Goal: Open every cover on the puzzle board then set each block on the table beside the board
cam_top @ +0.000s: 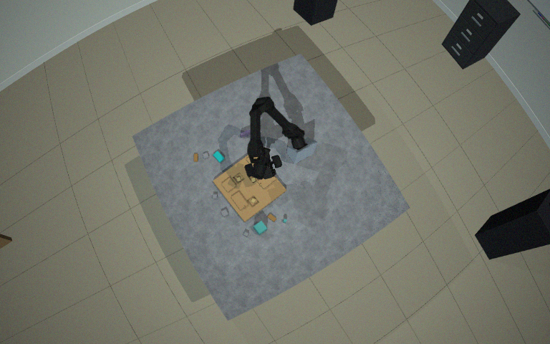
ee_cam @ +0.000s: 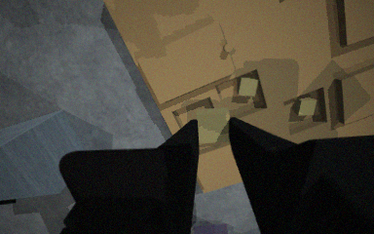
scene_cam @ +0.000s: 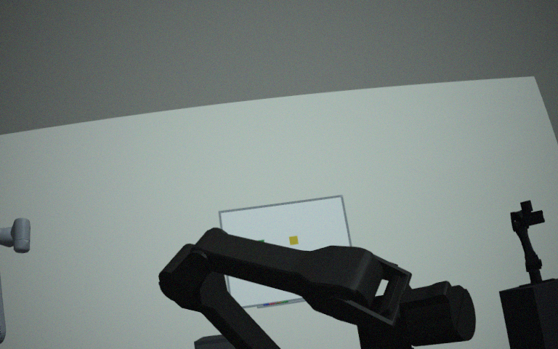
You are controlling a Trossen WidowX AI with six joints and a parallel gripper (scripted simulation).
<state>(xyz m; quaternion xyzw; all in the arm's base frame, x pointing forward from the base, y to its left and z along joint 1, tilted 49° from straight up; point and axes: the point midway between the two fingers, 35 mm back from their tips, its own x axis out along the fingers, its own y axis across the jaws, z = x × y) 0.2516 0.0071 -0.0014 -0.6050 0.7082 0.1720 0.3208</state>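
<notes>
The tiny teal cube is 27 cm to the left of my gripper tip, 11 cm below it and 4 cm ahead of it. Also, from my gripper tip: purple block 28 cm to the right, 10 cm below, 7 cm behind; tan puzzle board 10 cm below, 9 cm ahead, 2 cm to the right; orange block 22 cm to the left, 11 cm below, 8 cm ahead.
</notes>
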